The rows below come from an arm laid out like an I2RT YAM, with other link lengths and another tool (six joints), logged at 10 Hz.
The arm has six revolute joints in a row. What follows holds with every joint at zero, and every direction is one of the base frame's. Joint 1 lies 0.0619 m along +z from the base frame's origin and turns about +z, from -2.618 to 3.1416 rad. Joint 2 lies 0.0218 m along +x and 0.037 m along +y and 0.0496 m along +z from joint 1 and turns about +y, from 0 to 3.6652 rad. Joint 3 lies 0.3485 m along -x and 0.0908 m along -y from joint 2 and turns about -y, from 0 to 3.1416 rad. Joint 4 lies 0.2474 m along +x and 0.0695 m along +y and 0.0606 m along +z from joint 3 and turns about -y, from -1.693 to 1.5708 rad. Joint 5 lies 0.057 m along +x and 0.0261 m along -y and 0.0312 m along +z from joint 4 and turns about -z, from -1.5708 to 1.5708 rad. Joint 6 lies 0.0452 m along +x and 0.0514 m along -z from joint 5 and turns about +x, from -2.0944 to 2.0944 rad. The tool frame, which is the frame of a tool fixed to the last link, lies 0.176 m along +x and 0.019 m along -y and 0.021 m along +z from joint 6; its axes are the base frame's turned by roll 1.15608, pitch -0.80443 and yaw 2.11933 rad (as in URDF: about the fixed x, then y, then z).
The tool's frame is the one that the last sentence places.
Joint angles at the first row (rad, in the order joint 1, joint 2, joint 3, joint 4, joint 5, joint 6):
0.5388, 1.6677, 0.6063, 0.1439, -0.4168, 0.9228
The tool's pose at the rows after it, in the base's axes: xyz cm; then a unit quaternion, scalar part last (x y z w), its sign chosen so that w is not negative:
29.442 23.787 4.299 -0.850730 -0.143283 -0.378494 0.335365
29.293 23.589 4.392 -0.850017 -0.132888 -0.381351 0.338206
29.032 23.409 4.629 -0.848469 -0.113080 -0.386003 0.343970
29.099 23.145 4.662 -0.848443 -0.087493 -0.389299 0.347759
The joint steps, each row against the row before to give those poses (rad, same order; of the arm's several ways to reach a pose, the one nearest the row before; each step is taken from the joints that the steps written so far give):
-0.0053, -0.0004, -0.0042, 0.0045, -0.0080, 0.0045
-0.0040, -0.0107, -0.0176, 0.0204, -0.0024, 0.0204
-0.0020, -0.0188, -0.0279, 0.0360, -0.0016, 0.0439
-0.0077, -0.0064, -0.0220, 0.0389, 0.0001, 0.0506

